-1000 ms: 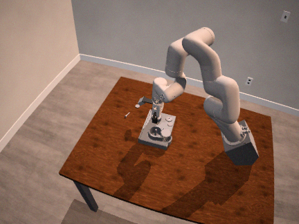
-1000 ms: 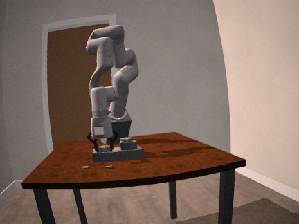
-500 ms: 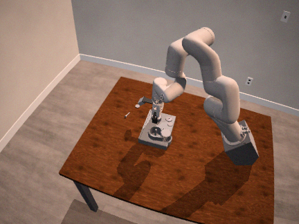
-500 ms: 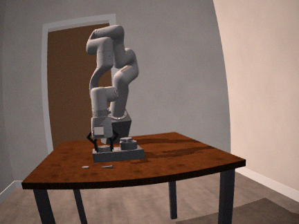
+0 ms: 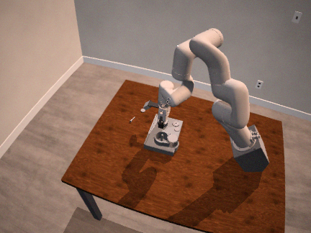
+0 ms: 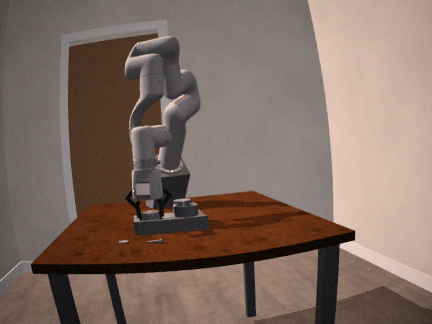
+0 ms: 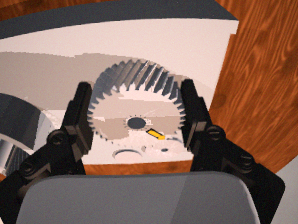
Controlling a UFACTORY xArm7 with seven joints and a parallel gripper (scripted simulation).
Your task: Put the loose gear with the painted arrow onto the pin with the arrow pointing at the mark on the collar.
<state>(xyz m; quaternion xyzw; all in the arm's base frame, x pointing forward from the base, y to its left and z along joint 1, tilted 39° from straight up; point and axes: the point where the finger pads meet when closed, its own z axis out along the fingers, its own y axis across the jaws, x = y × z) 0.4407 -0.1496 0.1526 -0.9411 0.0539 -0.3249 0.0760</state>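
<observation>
The toothed gear is right at my hand. From my hand the other things lie so: small bolt (190 mm ahead, 50 mm below); then washer (150 mm ahead, 100 mm to the right, 50 mm below).
</observation>
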